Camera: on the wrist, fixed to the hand. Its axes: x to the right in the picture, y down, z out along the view.
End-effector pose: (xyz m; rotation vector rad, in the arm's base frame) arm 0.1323 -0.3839 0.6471 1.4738 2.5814 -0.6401
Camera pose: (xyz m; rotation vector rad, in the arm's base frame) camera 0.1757 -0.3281 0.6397 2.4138 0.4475 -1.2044
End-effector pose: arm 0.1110 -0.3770 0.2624 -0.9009 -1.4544 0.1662
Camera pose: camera 0.1600 -0.3287 0.2450 -1.2803 -0.6565 1.9096
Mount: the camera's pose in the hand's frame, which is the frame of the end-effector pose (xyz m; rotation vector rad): 0.0239 0.0635 -0.0210 0.6298 -0.4316 1.5329
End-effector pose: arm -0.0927 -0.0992 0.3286 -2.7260 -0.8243 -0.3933
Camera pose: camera -0.0411 -0.1452 0.3450 -2.0293 0.9837 0.6593
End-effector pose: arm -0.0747 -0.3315 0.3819 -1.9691 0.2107 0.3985
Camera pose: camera -0.0692 -0.3764 0.3271 -0.7354 1.3682 1.4669
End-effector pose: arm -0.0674 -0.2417 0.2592 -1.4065 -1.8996 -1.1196
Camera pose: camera -0.0166 -0.2397 0.3088 -2.0201 -0.6713 0.4889
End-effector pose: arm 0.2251 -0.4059 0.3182 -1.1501 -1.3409 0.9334
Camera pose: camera 0.2549 -0.3702 0.2645 -1.3873 -0.1066 2.5548
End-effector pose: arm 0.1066 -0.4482 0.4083 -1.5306 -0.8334 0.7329
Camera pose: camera 0.1435 -0.4434 0.3478 -1.2011 0.4959 2.2087
